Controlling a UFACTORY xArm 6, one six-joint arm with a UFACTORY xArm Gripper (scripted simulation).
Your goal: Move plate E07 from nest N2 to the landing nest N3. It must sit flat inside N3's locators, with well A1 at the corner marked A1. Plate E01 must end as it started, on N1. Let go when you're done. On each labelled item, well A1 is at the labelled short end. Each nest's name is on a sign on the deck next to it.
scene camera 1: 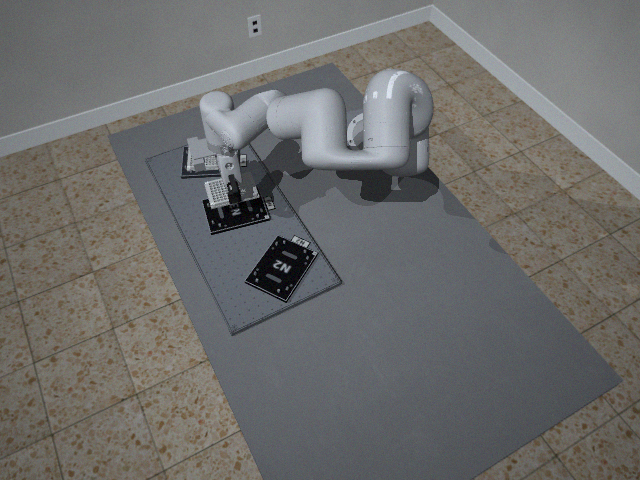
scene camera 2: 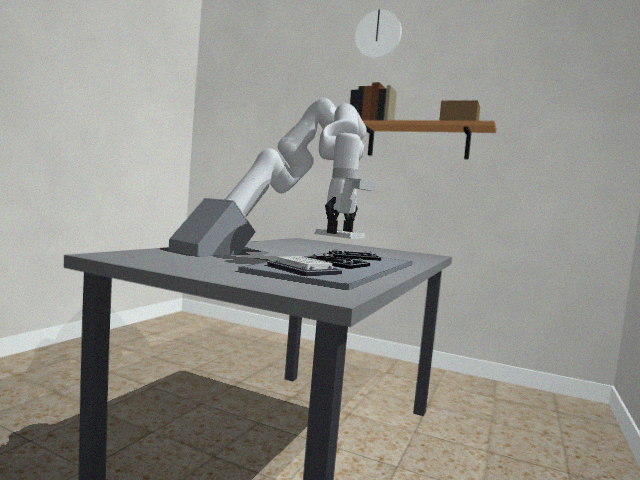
Labels:
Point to a nest N3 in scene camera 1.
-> At 212,214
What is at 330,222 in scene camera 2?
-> My gripper.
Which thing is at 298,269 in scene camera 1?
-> A nest N2.

